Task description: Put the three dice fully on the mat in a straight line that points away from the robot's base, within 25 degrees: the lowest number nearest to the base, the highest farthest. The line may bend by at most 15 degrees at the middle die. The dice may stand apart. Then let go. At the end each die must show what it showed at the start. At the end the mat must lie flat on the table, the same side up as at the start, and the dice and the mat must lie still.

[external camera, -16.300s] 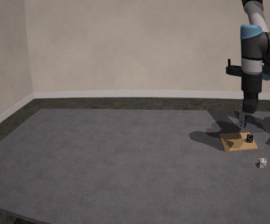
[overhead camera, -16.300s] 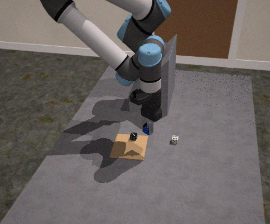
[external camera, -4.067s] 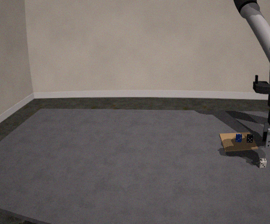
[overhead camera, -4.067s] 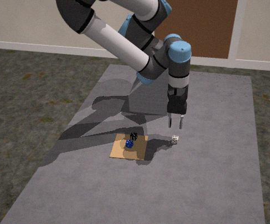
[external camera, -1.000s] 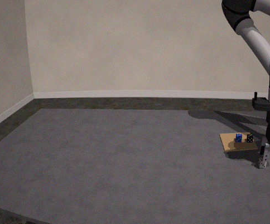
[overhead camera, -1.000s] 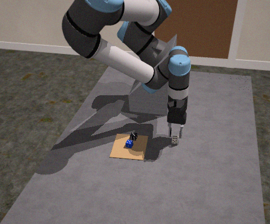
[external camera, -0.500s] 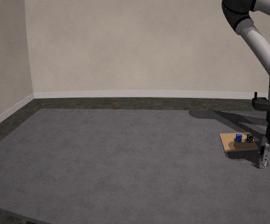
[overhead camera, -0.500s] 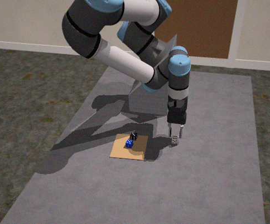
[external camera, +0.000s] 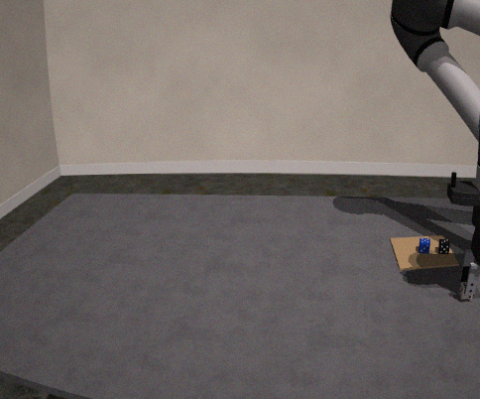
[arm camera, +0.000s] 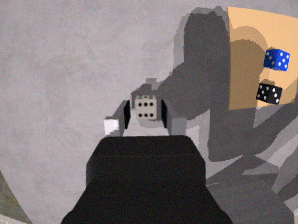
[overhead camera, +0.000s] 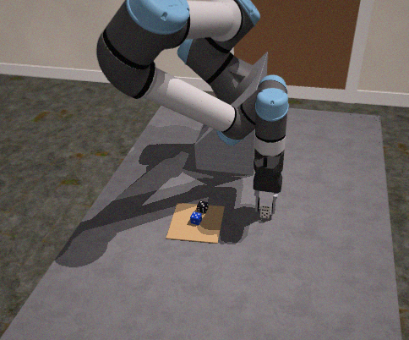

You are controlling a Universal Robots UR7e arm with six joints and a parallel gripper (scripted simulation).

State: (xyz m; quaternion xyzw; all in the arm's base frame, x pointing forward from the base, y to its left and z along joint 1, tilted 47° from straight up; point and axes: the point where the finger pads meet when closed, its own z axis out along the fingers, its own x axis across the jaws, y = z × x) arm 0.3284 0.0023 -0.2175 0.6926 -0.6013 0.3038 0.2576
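My hand is 20 mm above the white die. Also, from my hand: tan mat (80 mm ahead, 180 mm to the right, 30 mm below); black die (30 mm ahead, 170 mm to the right, 20 mm below); blue die (80 mm ahead, 180 mm to the right, 20 mm below).
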